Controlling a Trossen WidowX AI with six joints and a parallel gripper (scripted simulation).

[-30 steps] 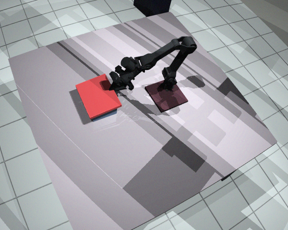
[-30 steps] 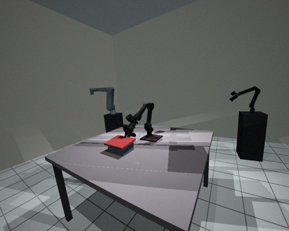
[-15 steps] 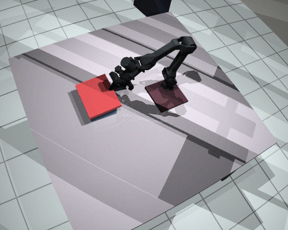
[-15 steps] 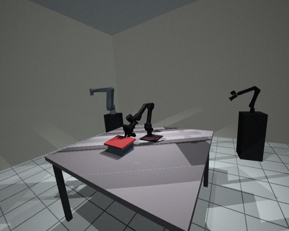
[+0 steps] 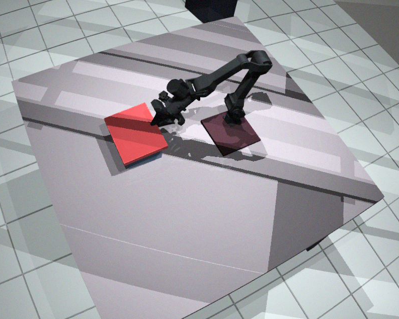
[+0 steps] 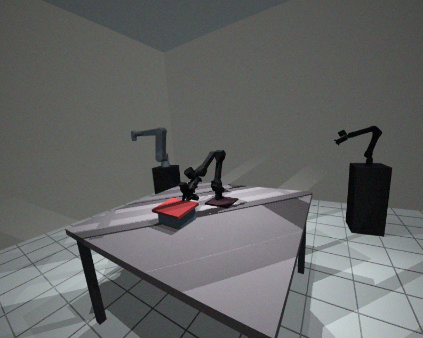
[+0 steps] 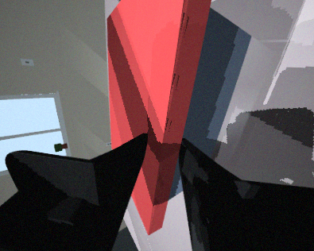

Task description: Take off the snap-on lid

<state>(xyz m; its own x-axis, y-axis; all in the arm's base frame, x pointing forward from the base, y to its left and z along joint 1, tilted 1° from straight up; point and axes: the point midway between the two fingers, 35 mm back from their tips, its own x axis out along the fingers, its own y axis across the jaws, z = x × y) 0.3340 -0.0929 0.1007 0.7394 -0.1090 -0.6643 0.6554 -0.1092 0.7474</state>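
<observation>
The red lid lies 80 mm ahead of my gripper tip and 10 mm to the right of it. The rest, counted from my gripper tip: storage box 70 mm ahead, 10 mm to the right, 50 mm below.
</observation>
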